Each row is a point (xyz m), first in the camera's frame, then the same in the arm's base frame.
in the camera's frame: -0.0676 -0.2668 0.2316
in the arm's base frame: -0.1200 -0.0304 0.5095
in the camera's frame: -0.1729 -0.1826 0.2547
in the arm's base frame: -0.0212 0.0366 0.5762
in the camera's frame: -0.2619 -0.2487 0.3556
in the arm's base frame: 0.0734 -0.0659 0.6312
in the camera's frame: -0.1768 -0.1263 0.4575
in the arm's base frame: 0.1656 -0.0047 0.4886
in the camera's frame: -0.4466 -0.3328 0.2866
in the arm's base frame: 0.0671 -0.1054 0.8418
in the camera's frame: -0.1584 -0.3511 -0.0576
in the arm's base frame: -0.3451 0.0272 0.7217
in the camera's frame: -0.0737 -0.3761 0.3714
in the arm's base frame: -0.0483 -0.1910 0.4847
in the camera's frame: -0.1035 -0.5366 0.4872
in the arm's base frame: -0.0055 -0.3857 0.5017
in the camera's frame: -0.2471 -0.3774 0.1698
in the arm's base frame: -0.1333 -0.0970 0.7185
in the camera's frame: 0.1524 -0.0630 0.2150
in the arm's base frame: -0.1508 0.1537 0.2743
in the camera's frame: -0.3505 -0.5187 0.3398
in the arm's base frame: -0.0066 -0.2974 0.7761
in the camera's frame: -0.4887 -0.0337 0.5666
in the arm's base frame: 0.4289 0.0357 0.7049
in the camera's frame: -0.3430 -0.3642 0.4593
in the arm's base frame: 0.1471 -0.2139 0.6889
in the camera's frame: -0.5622 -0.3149 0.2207
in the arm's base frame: 0.0728 -0.0570 0.9669
